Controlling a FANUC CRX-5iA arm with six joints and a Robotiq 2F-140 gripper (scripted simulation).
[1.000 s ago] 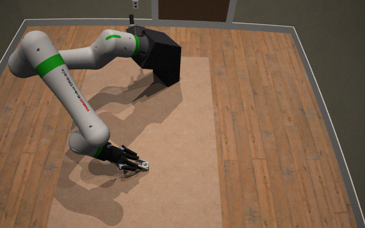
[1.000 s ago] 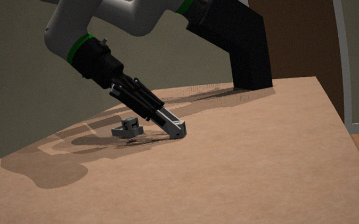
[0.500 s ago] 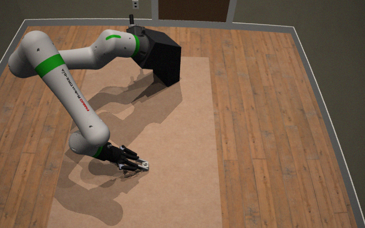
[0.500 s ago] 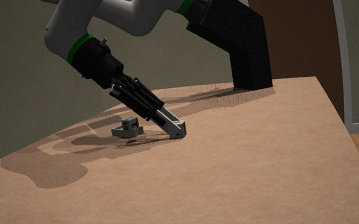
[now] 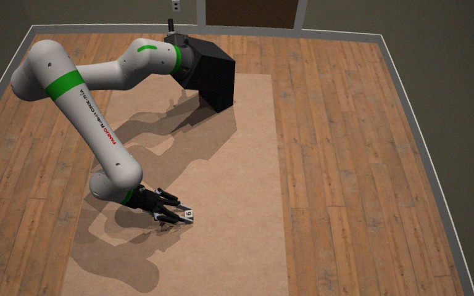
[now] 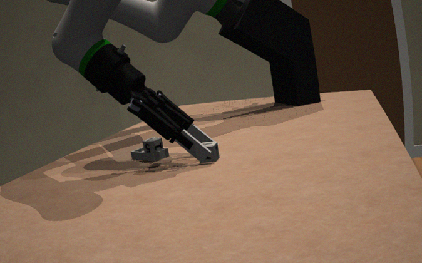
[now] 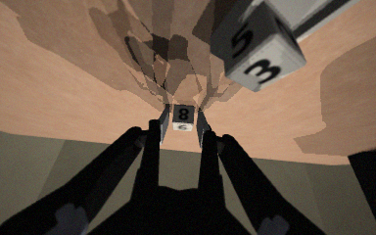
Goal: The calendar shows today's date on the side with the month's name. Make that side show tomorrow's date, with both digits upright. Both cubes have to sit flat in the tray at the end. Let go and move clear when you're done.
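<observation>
Now: hand 20 mm to the right of the grey number cube and 20 mm above it. The rest, counted from my hand: grey calendar tray: 60 mm behind, 130 mm to the right, 30 mm below.
</observation>
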